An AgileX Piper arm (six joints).
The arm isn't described. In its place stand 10 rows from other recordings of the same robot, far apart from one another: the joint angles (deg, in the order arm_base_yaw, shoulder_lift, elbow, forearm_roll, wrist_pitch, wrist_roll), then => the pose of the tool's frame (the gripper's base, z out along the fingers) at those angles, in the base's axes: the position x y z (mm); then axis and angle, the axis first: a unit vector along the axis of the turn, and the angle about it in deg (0 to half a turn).
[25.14 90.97 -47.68 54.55 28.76 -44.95] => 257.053 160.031 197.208 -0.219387 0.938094 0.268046 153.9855
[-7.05 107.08 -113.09 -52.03 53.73 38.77] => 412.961 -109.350 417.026 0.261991 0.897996 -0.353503 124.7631
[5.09 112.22 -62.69 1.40 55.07 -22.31] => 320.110 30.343 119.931 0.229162 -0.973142 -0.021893 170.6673
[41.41 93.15 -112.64 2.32 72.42 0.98] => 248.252 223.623 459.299 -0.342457 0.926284 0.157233 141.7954
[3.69 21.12 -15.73 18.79 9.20 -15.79] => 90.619 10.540 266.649 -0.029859 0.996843 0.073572 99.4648
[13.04 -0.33 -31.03 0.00 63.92 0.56] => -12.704 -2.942 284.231 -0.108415 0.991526 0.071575 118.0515
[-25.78 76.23 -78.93 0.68 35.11 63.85] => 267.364 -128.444 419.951 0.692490 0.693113 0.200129 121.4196
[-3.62 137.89 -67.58 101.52 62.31 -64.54] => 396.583 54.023 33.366 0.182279 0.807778 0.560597 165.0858
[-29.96 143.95 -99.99 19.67 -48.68 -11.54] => 462.443 -293.114 129.642 0.381369 0.846288 -0.371960 90.2433
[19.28 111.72 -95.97 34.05 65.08 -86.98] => 377.170 180.889 271.541 -0.729044 0.662664 0.171380 150.6695
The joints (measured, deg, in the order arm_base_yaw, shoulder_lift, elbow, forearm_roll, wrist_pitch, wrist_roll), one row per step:
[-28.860, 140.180, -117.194, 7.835, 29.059, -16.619]
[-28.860, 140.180, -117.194, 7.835, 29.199, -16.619]
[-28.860, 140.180, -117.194, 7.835, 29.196, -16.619]
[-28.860, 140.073, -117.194, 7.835, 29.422, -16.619]
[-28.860, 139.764, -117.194, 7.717, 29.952, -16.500]
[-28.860, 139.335, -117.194, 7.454, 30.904, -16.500]
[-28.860, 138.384, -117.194, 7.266, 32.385, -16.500]
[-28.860, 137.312, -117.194, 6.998, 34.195, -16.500]
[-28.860, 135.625, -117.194, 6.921, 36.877, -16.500]
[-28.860, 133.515, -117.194, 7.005, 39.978, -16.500]
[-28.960, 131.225, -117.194, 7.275, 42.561, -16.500]
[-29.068, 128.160, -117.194, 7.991, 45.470, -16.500]
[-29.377, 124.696, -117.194, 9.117, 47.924, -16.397]
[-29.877, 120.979, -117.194, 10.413, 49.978, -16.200]
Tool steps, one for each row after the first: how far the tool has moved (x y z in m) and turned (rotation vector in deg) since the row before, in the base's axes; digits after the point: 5 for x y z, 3 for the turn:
[-0.00013, 0.00010, -0.00015, 0.072, 0.119, 0.018]
[0.00000, 0.00000, 0.00000, -0.002, -0.003, 0.000]
[-0.00026, 0.00019, 0.00078, 0.065, 0.098, 0.029]
[-0.00068, 0.00038, 0.00238, 0.100, 0.201, 0.017]
[-0.00122, 0.00063, 0.00306, 0.061, 0.554, 0.198]
[-0.00205, 0.00124, 0.00748, 0.140, 0.514, 0.236]
[-0.00262, 0.00152, 0.00825, 0.177, 0.729, 0.289]
[-0.00414, 0.00268, 0.01313, 0.476, 0.851, 0.334]
[-0.00538, 0.00359, 0.01655, 0.610, 0.769, 0.349]
[-0.00603, 0.00304, 0.01854, 0.414, 0.083, 0.168]
[-0.00821, 0.00483, 0.02498, 0.577, -0.528, 0.182]
[-0.01036, 0.00459, 0.02847, 0.559, -1.488, -0.107]
[-0.01270, 0.00442, 0.03032, 0.417, -2.155, -0.314]

